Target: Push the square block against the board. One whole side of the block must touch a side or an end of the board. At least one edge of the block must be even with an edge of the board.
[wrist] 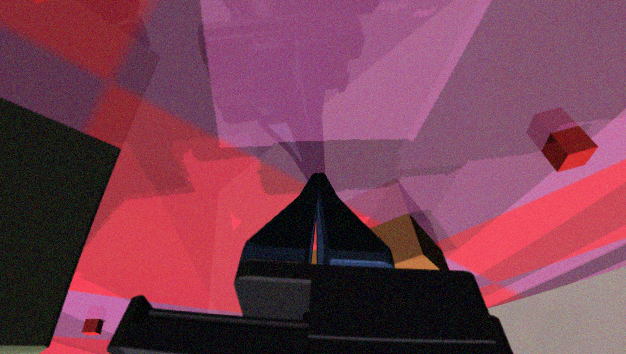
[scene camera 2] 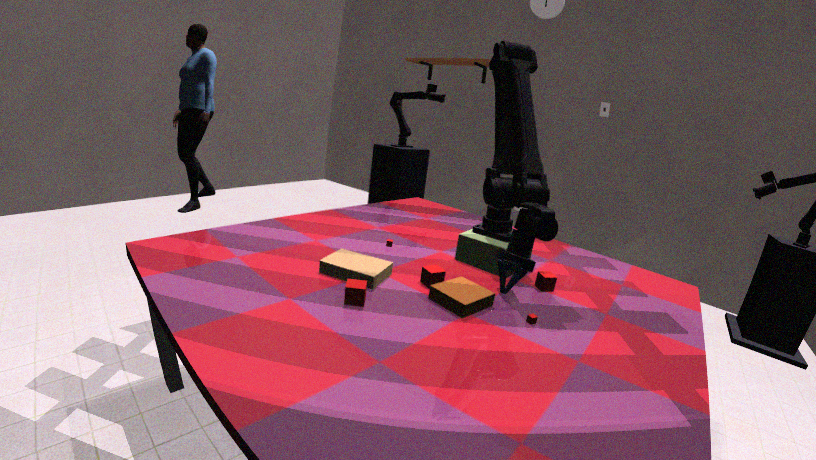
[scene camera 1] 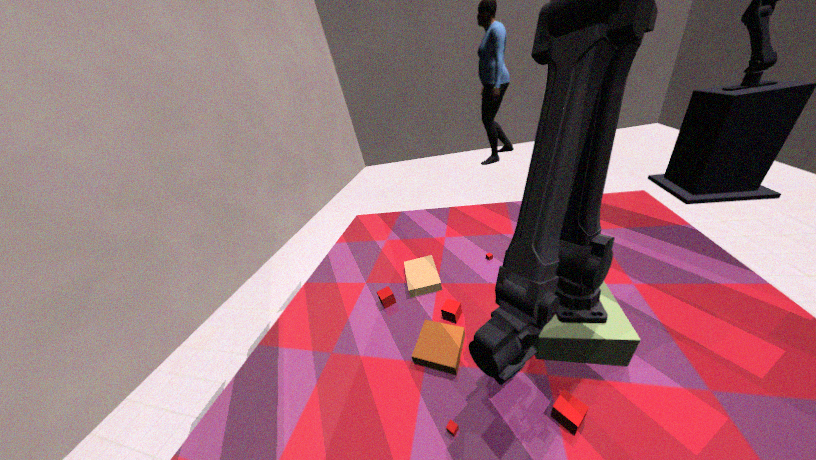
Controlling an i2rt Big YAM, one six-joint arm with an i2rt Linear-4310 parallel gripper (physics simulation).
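Places are measured from the arm's base along level axes (x ahead, y left, z up), in metres.
Pixels of known places: gripper, fingertip midpoint: [wrist: 318, 181] [scene camera 2: 502, 293]; arm's base at its link origin: [scene camera 2: 496, 233] [scene camera 1: 573, 300].
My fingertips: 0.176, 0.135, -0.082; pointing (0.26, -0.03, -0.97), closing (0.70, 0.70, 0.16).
For each thing: its top centre in the pictures, then the offset to it from my fingertips, as dx, dy, dz.
- square block at its top centre: [wrist: 382, 289] [scene camera 2: 463, 289] [scene camera 1: 438, 341] +0.123, -0.043, +0.031
- board at its top centre: [scene camera 2: 356, 261] [scene camera 1: 420, 271] +0.212, -0.286, +0.031
- larger red block at its top centre: [scene camera 1: 570, 406] [scene camera 2: 547, 274] -0.122, +0.064, +0.040
- tiny red cube at its top centre: [wrist: 577, 160] [scene camera 2: 532, 315] [scene camera 1: 451, 426] +0.081, +0.115, +0.016
- tiny cube at its top centre: [wrist: 91, 333] [scene camera 2: 389, 240] [scene camera 1: 489, 254] -0.007, -0.384, +0.016
The square block [scene camera 1: 440, 342] [scene camera 2: 461, 292] is orange-brown and lies flat; in the wrist view part of the block [wrist: 402, 237] shows behind the right finger. The board [scene camera 1: 422, 274] [scene camera 2: 355, 265] is pale tan and lies flat, apart from the block, with a red cube [scene camera 1: 451, 310] [scene camera 2: 432, 275] near the block on the side towards the board. My gripper [scene camera 2: 504, 290] [wrist: 318, 181] is shut and empty, low over the table, beside the block on the green base's side. In scene camera 1 the wrist hides the fingertips.
Another red cube [scene camera 1: 386, 297] [scene camera 2: 355, 292] sits close to the board. A larger red block [scene camera 1: 569, 411] [scene camera 2: 545, 280] and a tiny red cube [scene camera 1: 452, 428] [scene camera 2: 532, 318] lie on the gripper's side. A tiny cube [scene camera 1: 489, 256] [scene camera 2: 389, 243] lies farther back. The green base [scene camera 1: 588, 351] [scene camera 2: 480, 254] carries the arm.
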